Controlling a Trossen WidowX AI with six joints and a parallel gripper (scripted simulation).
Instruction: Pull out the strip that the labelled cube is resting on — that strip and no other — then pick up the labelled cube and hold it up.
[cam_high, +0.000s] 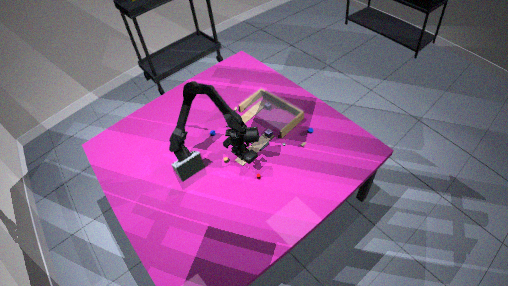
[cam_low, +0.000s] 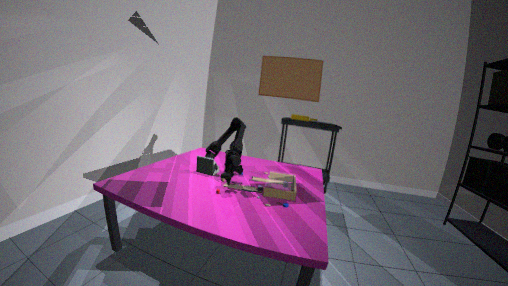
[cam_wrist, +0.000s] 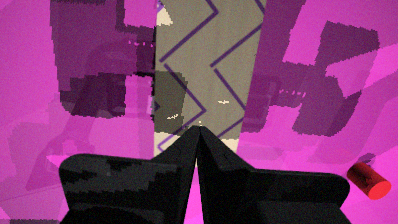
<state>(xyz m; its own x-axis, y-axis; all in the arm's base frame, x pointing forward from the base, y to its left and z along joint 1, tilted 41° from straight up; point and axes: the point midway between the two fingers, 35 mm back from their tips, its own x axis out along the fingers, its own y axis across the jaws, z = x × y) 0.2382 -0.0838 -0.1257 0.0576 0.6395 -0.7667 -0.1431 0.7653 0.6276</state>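
My gripper tip is now 9 cm short of the strip and 2 cm to the right of it. The rest, counted from my gripper tip: red cylinder: 14 cm to the right, 1 cm behind, 1 cm above.
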